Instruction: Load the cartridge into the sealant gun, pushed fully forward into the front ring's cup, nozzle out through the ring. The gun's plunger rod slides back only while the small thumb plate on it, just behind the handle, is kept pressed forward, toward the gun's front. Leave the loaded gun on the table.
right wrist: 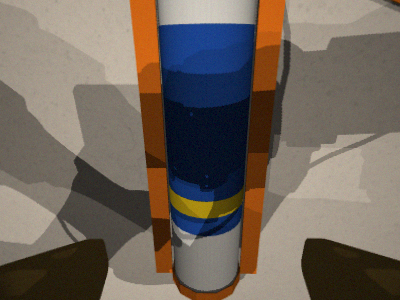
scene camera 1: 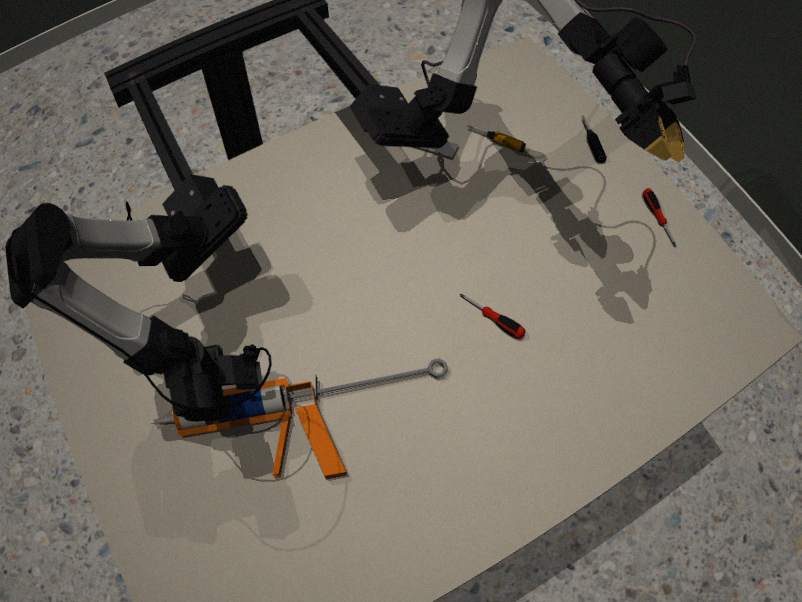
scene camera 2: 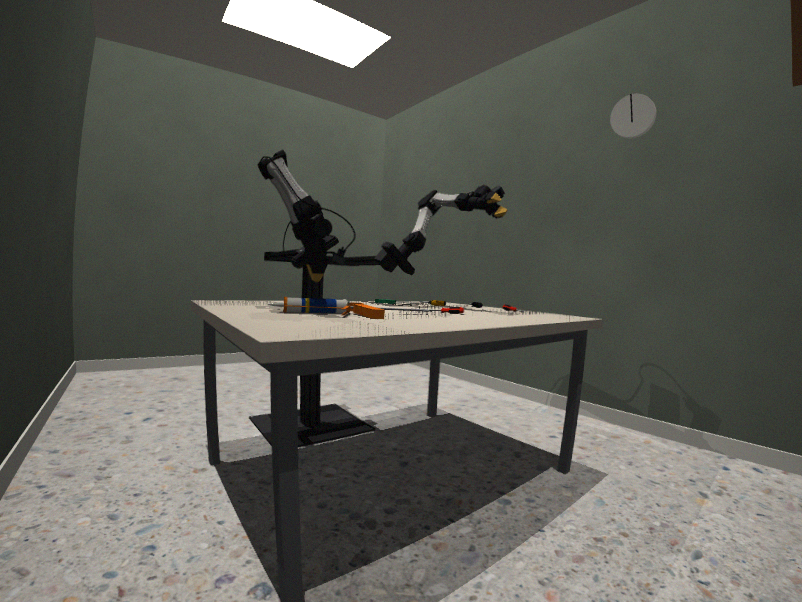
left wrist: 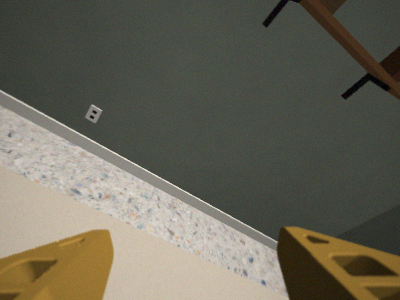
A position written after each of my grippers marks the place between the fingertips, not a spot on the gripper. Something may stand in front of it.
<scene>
I see my left gripper [scene camera 1: 674, 159], my right gripper [right wrist: 204, 250], an orange sealant gun [scene camera 1: 315, 429] and a cartridge [scene camera 2: 318, 302].
The cartridge also shows in the right wrist view [right wrist: 206, 60]. My left gripper also shows in the left wrist view [left wrist: 195, 239]. The left wrist view misses the orange sealant gun: it is out of frame. The left wrist view misses the cartridge: it is out of frame.
</scene>
